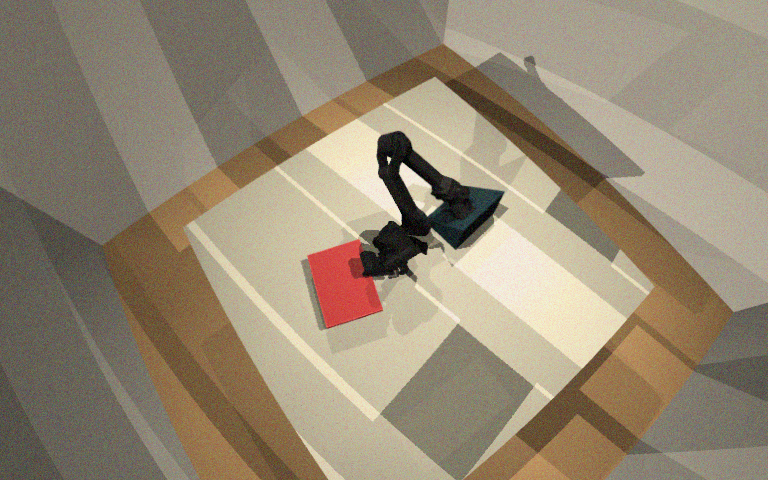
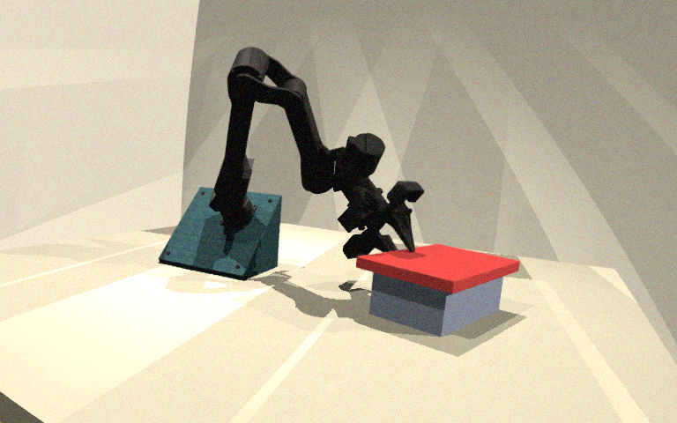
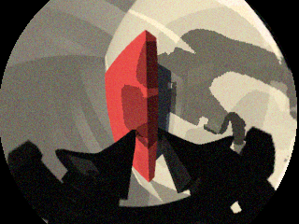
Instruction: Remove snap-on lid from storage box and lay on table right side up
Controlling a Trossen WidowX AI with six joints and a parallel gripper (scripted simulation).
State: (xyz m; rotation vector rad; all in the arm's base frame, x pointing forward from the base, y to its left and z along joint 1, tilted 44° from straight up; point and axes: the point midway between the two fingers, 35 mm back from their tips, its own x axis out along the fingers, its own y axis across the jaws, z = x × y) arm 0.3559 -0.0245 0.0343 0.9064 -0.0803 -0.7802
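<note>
Right now my gripper tip is 7 cm short of the red lid and 3 cm to the left of it. From my gripper tip the other things lie so: grey-blue storage box (7 cm ahead, 4 cm below, 3 cm to the right).
</note>
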